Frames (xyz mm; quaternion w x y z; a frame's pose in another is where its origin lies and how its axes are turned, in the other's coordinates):
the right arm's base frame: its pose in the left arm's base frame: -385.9 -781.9 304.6 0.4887 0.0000 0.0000 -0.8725
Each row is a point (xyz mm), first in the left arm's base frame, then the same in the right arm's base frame.
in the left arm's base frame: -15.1 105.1 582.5
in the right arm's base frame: -950.1 -147.2 277.9
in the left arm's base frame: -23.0 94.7 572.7
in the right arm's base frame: -937.1 -148.5 268.1
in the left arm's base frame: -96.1 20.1 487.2
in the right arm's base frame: -835.3 -171.8 182.6
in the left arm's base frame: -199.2 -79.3 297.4
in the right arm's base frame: -696.6 -207.8 -7.2
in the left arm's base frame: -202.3 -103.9 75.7
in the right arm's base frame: -674.0 -197.6 -228.9
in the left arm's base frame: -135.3 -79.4 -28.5
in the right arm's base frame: -729.9 -153.3 -333.1
